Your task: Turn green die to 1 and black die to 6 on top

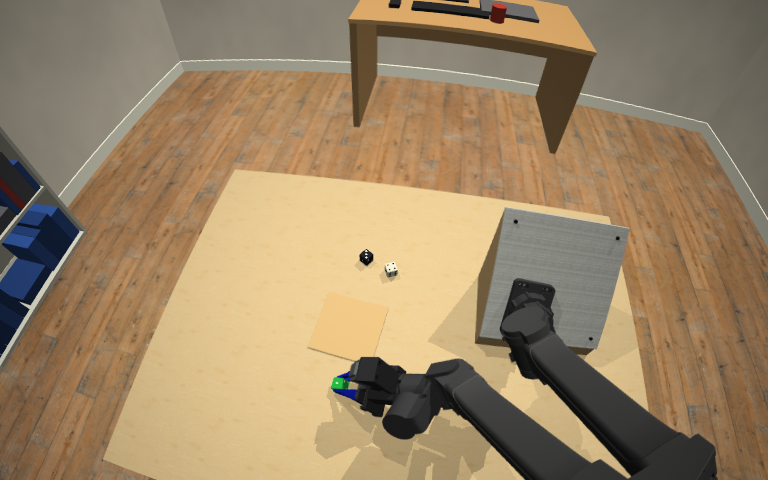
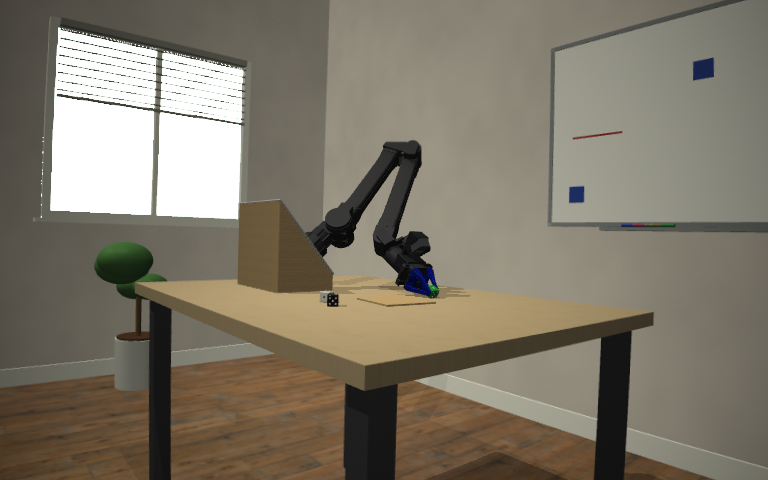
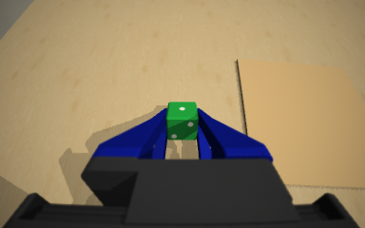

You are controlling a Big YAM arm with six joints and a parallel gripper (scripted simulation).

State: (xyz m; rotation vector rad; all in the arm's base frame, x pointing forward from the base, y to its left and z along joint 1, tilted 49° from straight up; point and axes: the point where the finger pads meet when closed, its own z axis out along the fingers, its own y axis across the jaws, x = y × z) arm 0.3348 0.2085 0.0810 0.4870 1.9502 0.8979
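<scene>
Right now my hand is 20 mm short of the tan mat, 130 mm to the left of it and 10 mm above it. Also, from my hand: black die (20 mm ahead, 310 mm to the right); white die (40 mm behind, 290 mm to the right); green die (right at my hand).
</scene>
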